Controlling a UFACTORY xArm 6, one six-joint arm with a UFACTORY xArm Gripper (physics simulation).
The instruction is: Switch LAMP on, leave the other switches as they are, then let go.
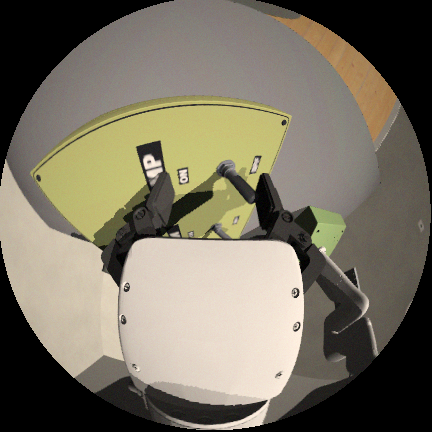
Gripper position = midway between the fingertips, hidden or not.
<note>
In view: my gripper (213,182) and a yellow-green switch panel (96,177).
</note>
